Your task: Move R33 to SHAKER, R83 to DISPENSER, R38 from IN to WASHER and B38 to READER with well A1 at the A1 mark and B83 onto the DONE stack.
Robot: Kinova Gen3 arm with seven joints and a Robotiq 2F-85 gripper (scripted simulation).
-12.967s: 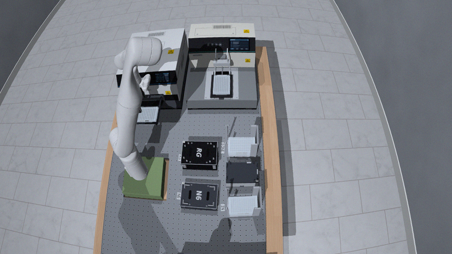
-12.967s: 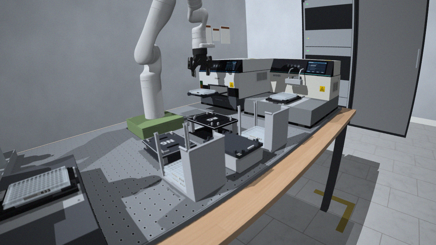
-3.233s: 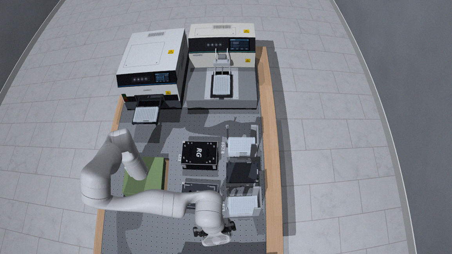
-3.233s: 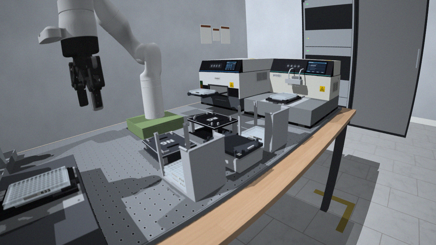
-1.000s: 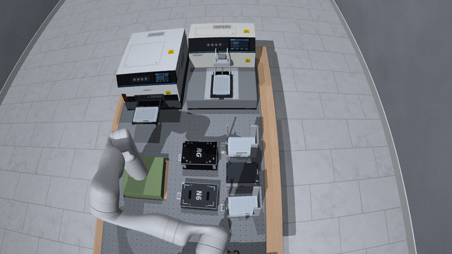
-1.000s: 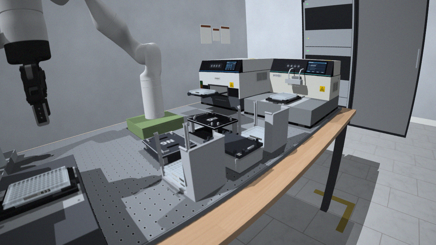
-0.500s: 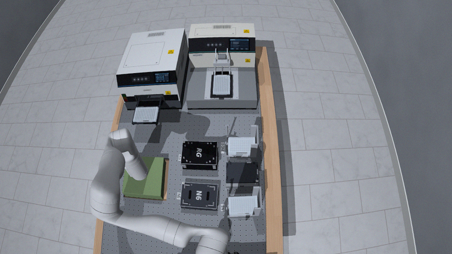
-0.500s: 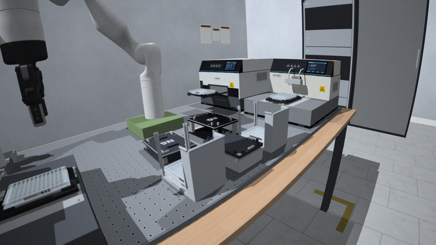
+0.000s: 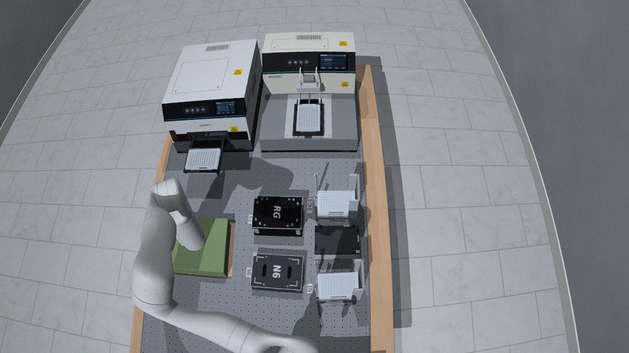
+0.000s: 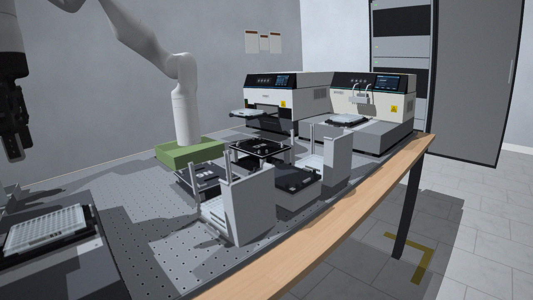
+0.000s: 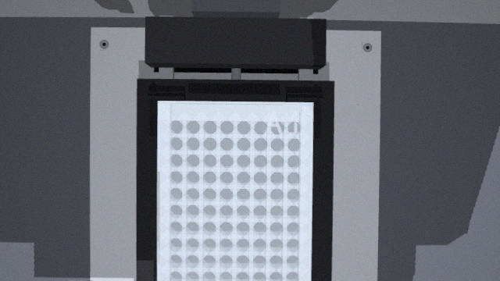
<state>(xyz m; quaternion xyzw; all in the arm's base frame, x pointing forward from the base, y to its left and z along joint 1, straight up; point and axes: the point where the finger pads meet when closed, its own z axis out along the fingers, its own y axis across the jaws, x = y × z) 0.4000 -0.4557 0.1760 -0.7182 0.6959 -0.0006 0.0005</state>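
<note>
My gripper is now 14 cm above the plate R33 and 1 cm to the left of it. The rest, counted from my hand: RG nest: 57 cm to the left, 16 cm below, 12 cm behind; plate R38: 32 cm to the left, 19 cm below, 9 cm ahead; dispenser head: 11 cm below, 10 cm to the right, 1 cm ahead.
</note>
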